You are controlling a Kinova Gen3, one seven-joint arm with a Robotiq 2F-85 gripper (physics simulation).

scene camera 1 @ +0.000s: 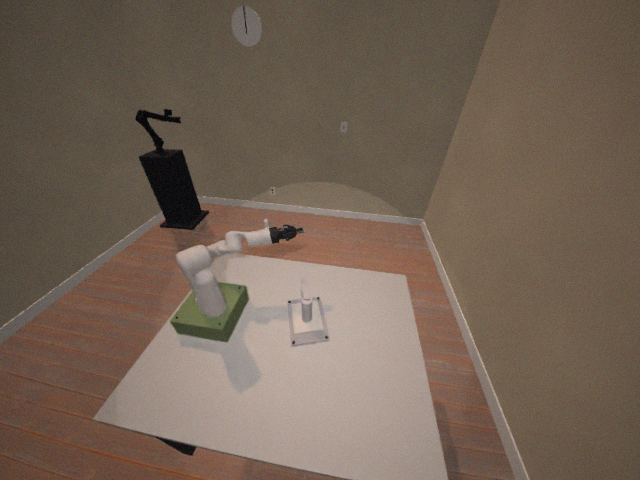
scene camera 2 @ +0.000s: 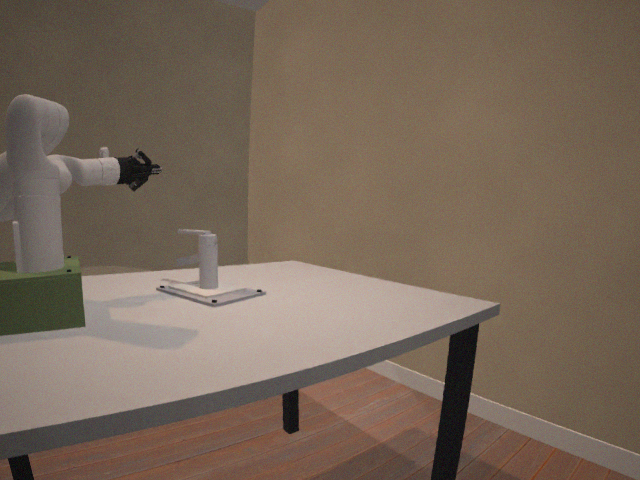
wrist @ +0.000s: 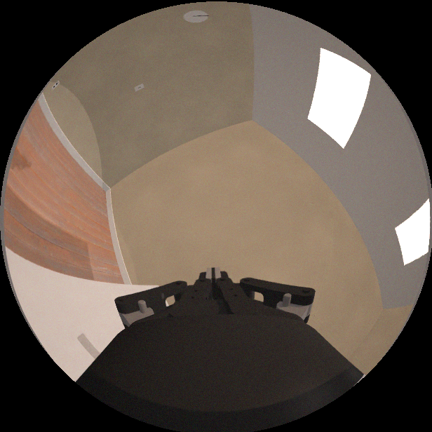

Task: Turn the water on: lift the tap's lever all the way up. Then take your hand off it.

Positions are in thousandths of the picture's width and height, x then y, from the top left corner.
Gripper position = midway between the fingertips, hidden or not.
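Note:
I can see my gripper (scene camera 2: 251, 353), and the wrist view has my gripper (wrist: 494, 638) too. A tap (scene camera 2: 326, 597) is visible. I also see a base plate (scene camera 2: 390, 611), and it is the same base plate (scene camera 1: 496, 701) that another camera gives me.

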